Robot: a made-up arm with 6 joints. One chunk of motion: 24 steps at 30 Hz.
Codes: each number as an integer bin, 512 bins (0 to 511) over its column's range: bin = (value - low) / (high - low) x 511, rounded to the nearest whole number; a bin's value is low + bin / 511 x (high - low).
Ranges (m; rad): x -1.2..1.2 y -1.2..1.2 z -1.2..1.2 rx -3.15..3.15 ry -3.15..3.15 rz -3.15..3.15
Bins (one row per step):
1: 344 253 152 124 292 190
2: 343 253 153 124 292 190
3: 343 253 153 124 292 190
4: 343 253 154 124 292 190
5: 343 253 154 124 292 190
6: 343 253 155 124 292 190
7: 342 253 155 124 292 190
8: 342 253 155 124 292 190
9: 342 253 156 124 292 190
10: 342 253 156 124 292 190
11: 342 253 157 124 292 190
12: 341 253 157 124 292 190
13: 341 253 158 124 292 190
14: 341 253 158 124 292 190
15: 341 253 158 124 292 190
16: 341 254 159 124 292 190
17: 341 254 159 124 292 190
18: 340 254 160 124 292 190
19: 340 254 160 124 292 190
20: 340 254 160 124 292 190
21: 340 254 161 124 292 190
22: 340 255 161 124 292 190
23: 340 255 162 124 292 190
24: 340 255 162 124 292 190
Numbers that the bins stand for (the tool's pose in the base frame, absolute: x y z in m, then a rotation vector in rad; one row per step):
1: 0.4157 -0.0117 -0.4861 -1.6212 0.4500 -0.8075
2: 0.4110 -0.0117 -0.4814 -1.6212 0.4500 -0.8075
3: 0.4110 -0.0117 -0.4814 -1.6212 0.4500 -0.8075
4: 0.4110 -0.0117 -0.4767 -1.6212 0.4500 -0.8075
5: 0.4110 -0.0117 -0.4767 -1.6212 0.4500 -0.8075
6: 0.4110 -0.0117 -0.4720 -1.6212 0.4500 -0.8075
7: 0.4063 -0.0117 -0.4720 -1.6212 0.4500 -0.8075
8: 0.4063 -0.0117 -0.4720 -1.6212 0.4500 -0.8075
9: 0.4063 -0.0117 -0.4673 -1.6212 0.4500 -0.8075
10: 0.4063 -0.0117 -0.4673 -1.6212 0.4500 -0.8075
11: 0.4063 -0.0117 -0.4626 -1.6212 0.4500 -0.8075
12: 0.4016 -0.0117 -0.4626 -1.6212 0.4500 -0.8075
13: 0.4016 -0.0117 -0.4579 -1.6212 0.4500 -0.8075
14: 0.4016 -0.0117 -0.4579 -1.6212 0.4500 -0.8075
15: 0.4016 -0.0117 -0.4579 -1.6212 0.4500 -0.8075
16: 0.4016 -0.0070 -0.4532 -1.6212 0.4500 -0.8075
17: 0.4016 -0.0070 -0.4532 -1.6212 0.4500 -0.8075
18: 0.3969 -0.0070 -0.4485 -1.6212 0.4500 -0.8075
19: 0.3969 -0.0070 -0.4485 -1.6212 0.4500 -0.8075
20: 0.3969 -0.0070 -0.4485 -1.6212 0.4500 -0.8075
21: 0.3969 -0.0070 -0.4438 -1.6212 0.4500 -0.8075
22: 0.3969 -0.0023 -0.4438 -1.6212 0.4500 -0.8075
23: 0.3969 -0.0023 -0.4391 -1.6212 0.4500 -0.8075
24: 0.3969 -0.0023 -0.4391 -1.6212 0.4500 -0.8075

